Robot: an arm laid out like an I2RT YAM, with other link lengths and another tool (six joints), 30 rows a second.
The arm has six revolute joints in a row. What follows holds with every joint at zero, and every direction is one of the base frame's.
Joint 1 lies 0.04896 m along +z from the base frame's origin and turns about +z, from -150 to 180 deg.
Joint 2 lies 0.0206 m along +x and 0.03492 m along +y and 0.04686 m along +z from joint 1 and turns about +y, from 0 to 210 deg.
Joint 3 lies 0.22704 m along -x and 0.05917 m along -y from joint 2 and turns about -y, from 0 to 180 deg.
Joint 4 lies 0.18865 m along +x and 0.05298 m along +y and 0.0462 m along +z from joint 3 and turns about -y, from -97 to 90 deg.
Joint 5 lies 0.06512 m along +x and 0.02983 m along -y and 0.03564 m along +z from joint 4 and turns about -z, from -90 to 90 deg.
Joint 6 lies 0.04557 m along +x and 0.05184 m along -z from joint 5 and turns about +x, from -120 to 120 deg.
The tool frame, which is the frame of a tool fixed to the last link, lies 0.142 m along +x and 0.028 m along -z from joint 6; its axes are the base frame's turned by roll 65.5, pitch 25.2 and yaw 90 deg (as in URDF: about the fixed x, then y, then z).
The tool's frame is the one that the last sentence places.
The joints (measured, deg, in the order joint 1, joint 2, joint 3, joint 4, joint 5, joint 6), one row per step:
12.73 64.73 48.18 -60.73 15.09 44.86
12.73 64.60 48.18 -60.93 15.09 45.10
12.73 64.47 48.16 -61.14 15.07 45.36
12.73 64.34 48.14 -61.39 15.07 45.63
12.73 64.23 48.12 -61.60 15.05 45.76
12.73 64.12 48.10 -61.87 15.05 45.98
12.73 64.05 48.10 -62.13 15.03 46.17
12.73 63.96 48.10 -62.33 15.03 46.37
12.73 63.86 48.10 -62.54 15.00 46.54
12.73 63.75 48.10 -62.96 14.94 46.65
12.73 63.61 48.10 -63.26 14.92 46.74
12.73 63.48 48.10 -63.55 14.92 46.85
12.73 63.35 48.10 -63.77 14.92 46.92
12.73 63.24 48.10 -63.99 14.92 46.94
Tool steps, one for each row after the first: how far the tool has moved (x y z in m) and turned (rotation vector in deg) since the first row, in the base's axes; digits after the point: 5 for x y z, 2 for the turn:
-0.00067 -0.00007 0.00019 0.05 0.02 -0.23
-0.00148 -0.00010 0.00030 0.11 0.07 -0.47
-0.00244 -0.00022 0.00040 0.15 0.15 -0.72
-0.00331 -0.00031 0.00046 0.18 0.24 -0.84
-0.00439 -0.00048 0.00051 0.19 0.37 -1.05
-0.00541 -0.00058 0.00056 0.22 0.52 -1.22
-0.00613 -0.00067 0.00067 0.25 0.59 -1.41
-0.00691 -0.00069 0.00079 0.29 0.66 -1.57
-0.00862 -0.00084 0.00085 0.30 0.96 -1.66
-0.00977 -0.00101 0.00103 0.31 1.10 -1.74
-0.01086 -0.00122 0.00120 0.30 1.23 -1.85
-0.01167 -0.00138 0.00139 0.29 1.30 -1.91
-0.01251 -0.00156 0.00154 0.27 1.41 -1.93

